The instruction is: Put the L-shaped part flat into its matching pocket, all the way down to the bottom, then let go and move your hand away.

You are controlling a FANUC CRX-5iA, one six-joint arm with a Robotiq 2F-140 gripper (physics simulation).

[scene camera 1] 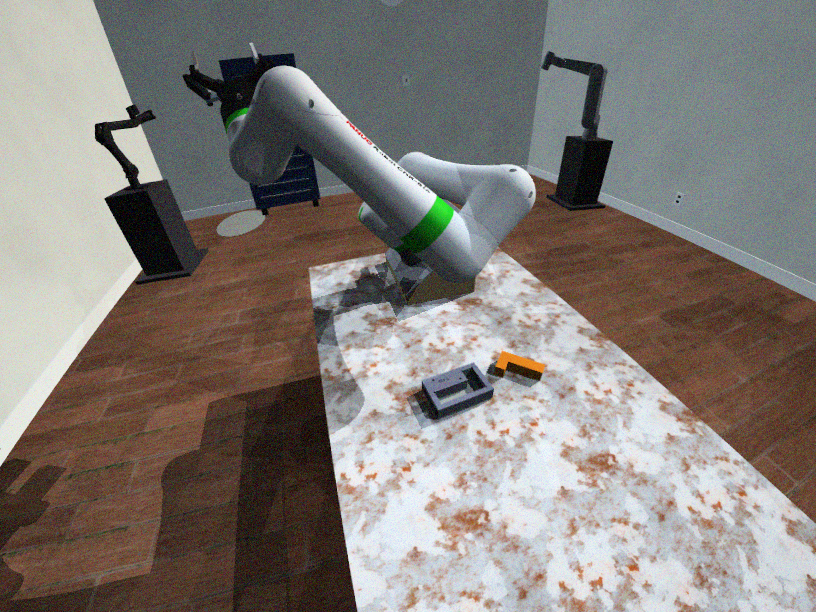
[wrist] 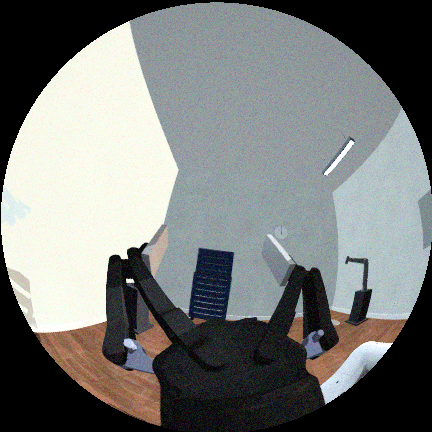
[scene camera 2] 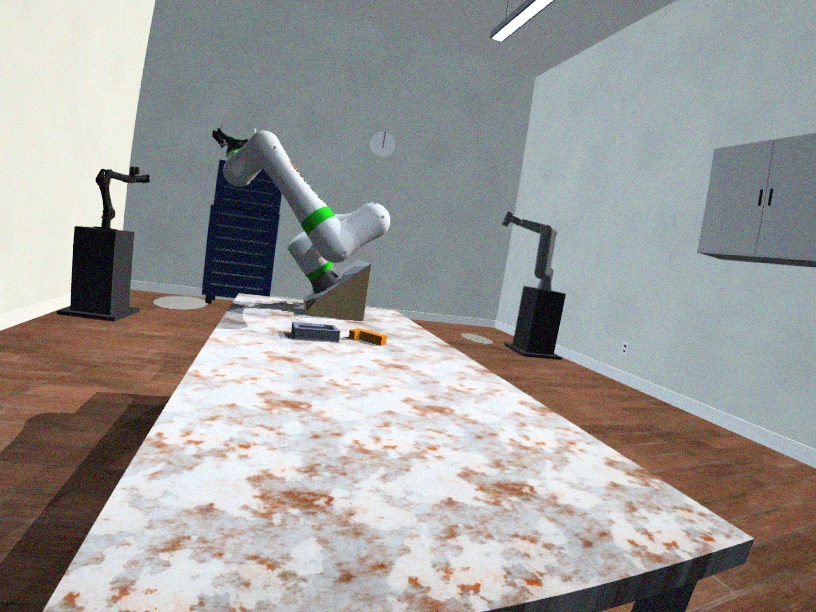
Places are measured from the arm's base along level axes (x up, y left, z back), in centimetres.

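Where they show: gripper, fingertip midpoint: (scene camera 1: pixel 223 53) (wrist: pixel 216 240) (scene camera 2: pixel 238 129); arm's base, origin of the base link: (scene camera 2: pixel 328 284).
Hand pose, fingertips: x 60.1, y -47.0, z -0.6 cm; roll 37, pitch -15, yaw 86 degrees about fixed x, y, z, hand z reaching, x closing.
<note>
Each offset is from my fingertips to the top centre of the thing. Level surfaces: height alone.
An orange L-shaped part @(dx -69.1, dy +60.7, dz -50.5 cm) (scene camera 1: pixel 520 365) (scene camera 2: pixel 369 337) lies on the table, just to the right of a grey block with a pocket @(dx -68.4, dy +43.6, dz -52.8 cm) (scene camera 1: pixel 458 388) (scene camera 2: pixel 315 332). The part is outside the pocket and a narrow gap separates it from the block. The table shows through the pocket's opening. My gripper (scene camera 1: pixel 224 55) (wrist: pixel 216 240) is open and empty. It is raised high at the upper left in scene camera 1, beyond the far left edge of the table, well away from the part and the block. In scene camera 2 the gripper is small at the upper left. Neither the part nor the block shows in the wrist view.
The speckled table @(dx -72.1 cm) (scene camera 1: pixel 593 461) (scene camera 2: pixel 395 461) bears my arm's wedge-shaped base (scene camera 2: pixel 349 296). A dark blue cabinet (scene camera 2: pixel 240 230) (wrist: pixel 212 285) stands at the back. Small arms stand on black pedestals at left (scene camera 1: pixel 151 227) (scene camera 2: pixel 102 270) and right (scene camera 1: pixel 583 171) (scene camera 2: pixel 540 319).
</note>
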